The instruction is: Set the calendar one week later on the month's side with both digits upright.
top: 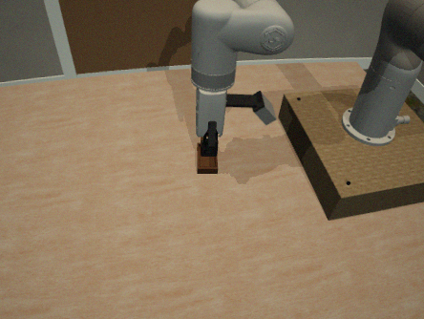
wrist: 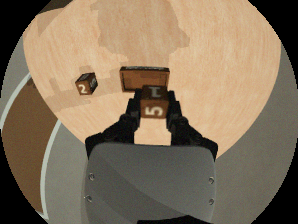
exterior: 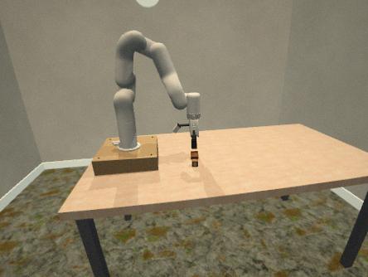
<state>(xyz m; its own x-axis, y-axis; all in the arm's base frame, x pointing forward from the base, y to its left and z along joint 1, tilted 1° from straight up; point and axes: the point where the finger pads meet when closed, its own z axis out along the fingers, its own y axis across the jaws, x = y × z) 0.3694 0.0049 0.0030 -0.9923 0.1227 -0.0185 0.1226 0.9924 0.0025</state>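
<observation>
The brown tray lies 7 cm below my hand and 2 cm to the right of it. Also, from my hand: cube: 13 cm to the right, 6 cm below, 1 cm behind.
</observation>
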